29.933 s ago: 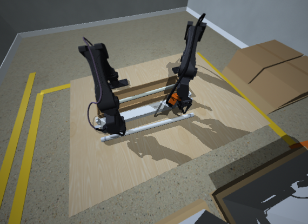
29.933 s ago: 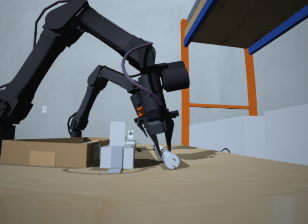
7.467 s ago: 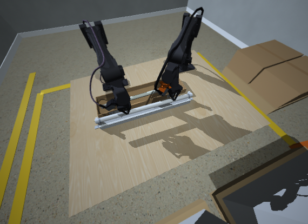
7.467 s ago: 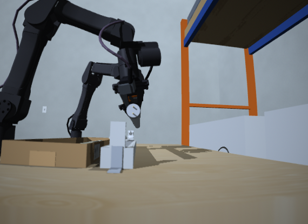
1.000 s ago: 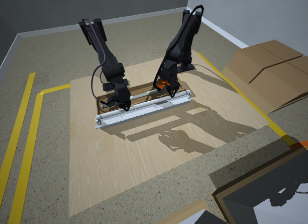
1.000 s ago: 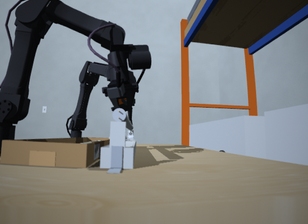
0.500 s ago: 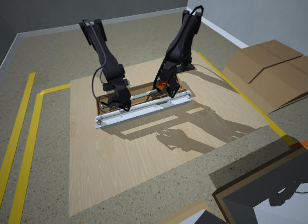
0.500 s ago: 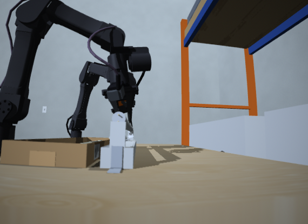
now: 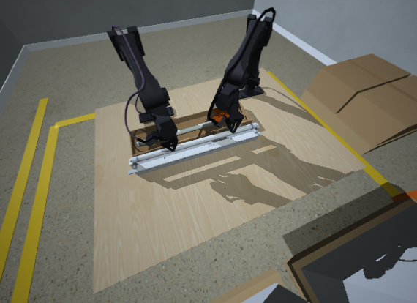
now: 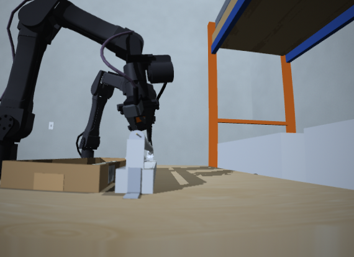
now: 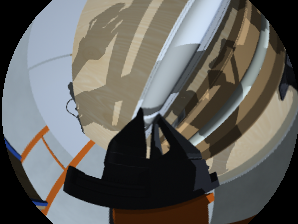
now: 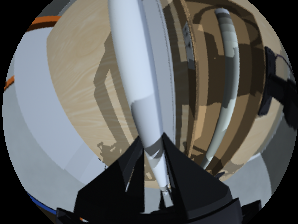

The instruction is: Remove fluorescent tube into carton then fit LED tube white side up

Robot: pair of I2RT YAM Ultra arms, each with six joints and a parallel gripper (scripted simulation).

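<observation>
Right now my right hand is 12 cm to the right of the LED tube and 1 cm above it. The rest, counted from my right hand: brown carton: 14 cm behind, 12 cm to the left, 7 cm below; white fixture: 12 cm to the left, 4 cm below; old fluorescent tube: 14 cm behind, 12 cm to the left, 8 cm below.
</observation>
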